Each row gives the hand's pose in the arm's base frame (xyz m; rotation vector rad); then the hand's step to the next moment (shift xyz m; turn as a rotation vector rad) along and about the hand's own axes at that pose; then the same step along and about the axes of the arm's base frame.
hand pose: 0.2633 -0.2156 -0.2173 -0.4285 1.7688 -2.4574
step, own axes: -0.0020 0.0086 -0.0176 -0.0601 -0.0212 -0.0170
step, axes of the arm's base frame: -0.0037 0.0138 -0.0136 0.0549 0.0363 0.0043
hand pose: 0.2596 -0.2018 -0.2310 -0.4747 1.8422 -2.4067
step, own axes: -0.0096 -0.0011 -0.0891 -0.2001 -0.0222 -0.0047
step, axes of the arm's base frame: -0.0163 0.0855 -0.0215 0.1915 0.0592 -0.0196
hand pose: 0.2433 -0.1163 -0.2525 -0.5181 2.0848 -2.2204
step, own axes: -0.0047 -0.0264 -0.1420 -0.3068 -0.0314 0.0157
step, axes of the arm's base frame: -0.0298 0.1400 0.0201 0.2994 0.0686 -0.0319
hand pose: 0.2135 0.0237 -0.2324 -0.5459 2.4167 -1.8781
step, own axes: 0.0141 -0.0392 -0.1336 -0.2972 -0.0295 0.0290
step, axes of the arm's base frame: -0.0350 0.1124 0.0757 0.2931 0.0537 -0.0355
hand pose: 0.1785 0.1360 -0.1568 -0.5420 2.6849 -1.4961
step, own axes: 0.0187 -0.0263 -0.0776 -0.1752 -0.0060 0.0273
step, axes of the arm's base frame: -0.0243 0.0453 0.0665 0.1714 0.0288 -0.0358
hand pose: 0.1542 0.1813 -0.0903 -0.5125 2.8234 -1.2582
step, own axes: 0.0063 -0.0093 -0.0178 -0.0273 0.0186 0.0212
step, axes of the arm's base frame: -0.0057 0.0052 0.0196 0.0234 0.0044 -0.0312
